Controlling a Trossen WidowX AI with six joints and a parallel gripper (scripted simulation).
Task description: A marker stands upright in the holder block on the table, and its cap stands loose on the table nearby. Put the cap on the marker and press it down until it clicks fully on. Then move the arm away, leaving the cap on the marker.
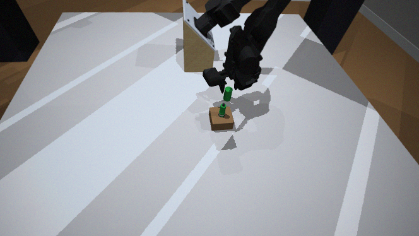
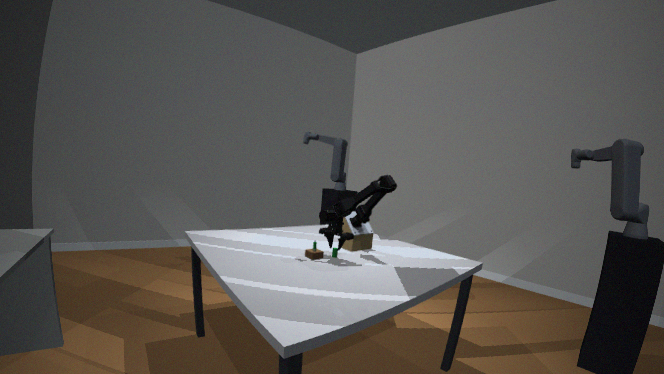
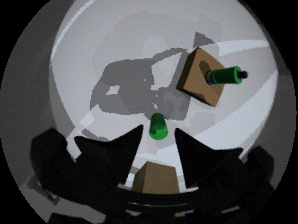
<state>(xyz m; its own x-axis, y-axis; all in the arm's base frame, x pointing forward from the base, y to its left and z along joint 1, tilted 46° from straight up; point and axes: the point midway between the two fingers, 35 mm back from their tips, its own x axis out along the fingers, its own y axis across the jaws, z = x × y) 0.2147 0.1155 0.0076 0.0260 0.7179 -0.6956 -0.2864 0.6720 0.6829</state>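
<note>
Now: gripper tip 2 cm above the green cap. The rest, counted from my gripper tip: brown holder block 10 cm ahead, 4 cm to the right, 2 cm below; then green marker 10 cm ahead, 4 cm to the right, 2 cm above.
</note>
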